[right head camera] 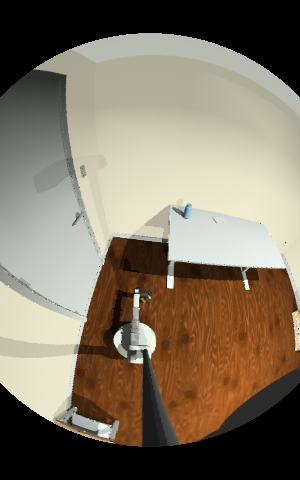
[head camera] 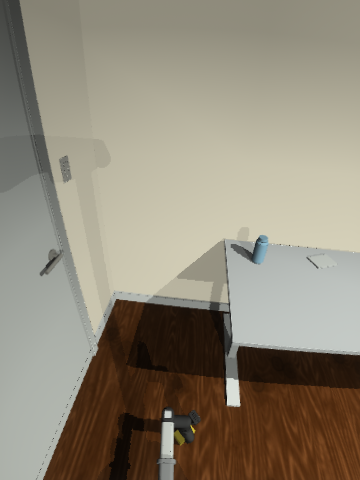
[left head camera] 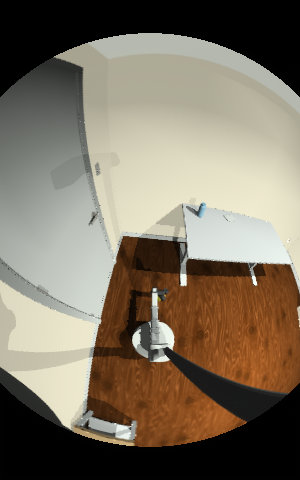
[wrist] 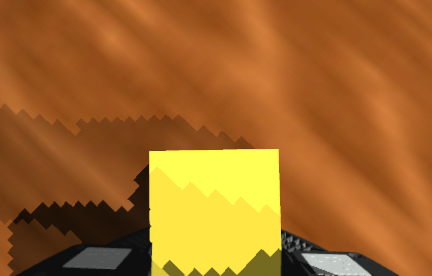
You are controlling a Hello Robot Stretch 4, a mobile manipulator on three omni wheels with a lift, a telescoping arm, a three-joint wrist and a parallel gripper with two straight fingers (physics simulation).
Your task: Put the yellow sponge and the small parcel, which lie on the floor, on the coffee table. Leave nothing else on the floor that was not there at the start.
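Places are measured from the robot's base along level axes (x ahead, y left, z up), in centimetres.
Pixels of known places: gripper, fingertip midpoint: [wrist: 216,243].
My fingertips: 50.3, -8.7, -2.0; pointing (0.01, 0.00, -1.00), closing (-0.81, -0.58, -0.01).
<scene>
Ahead of a thing's pixels: the offset from my fingertips to its middle, as dx, dy, dz. Level surfaces: height alone.
The yellow sponge @[+0.4, -0.6, +1.5] [head camera: 179,438] [wrist: 215,185] is between the two fingers of my gripper [head camera: 186,434] [left head camera: 162,294] [right head camera: 145,296] [wrist: 216,243], low over the wooden floor. In the wrist view both fingers press against its sides, one left and one right. Its near end is cut off by the frame's lower edge. In the head view the gripper partly hides it. I cannot tell whether it still touches the floor. The small parcel does not show clearly in any view. A long white table @[dz +71.3] [head camera: 295,305] [left head camera: 230,240] [right head camera: 220,242] stands ahead to the right of the gripper.
A blue bottle @[+66.9, -40.2, +79.5] [head camera: 260,250] [left head camera: 201,210] and a thin pale pad @[+67.9, -82.5, +71.8] [head camera: 321,260] lie toward the table's back. A table leg [head camera: 233,382] stands right of the gripper. A grey door [head camera: 30,320] is at the left. A white, wood-edged piece [left head camera: 107,429] stands behind the robot.
</scene>
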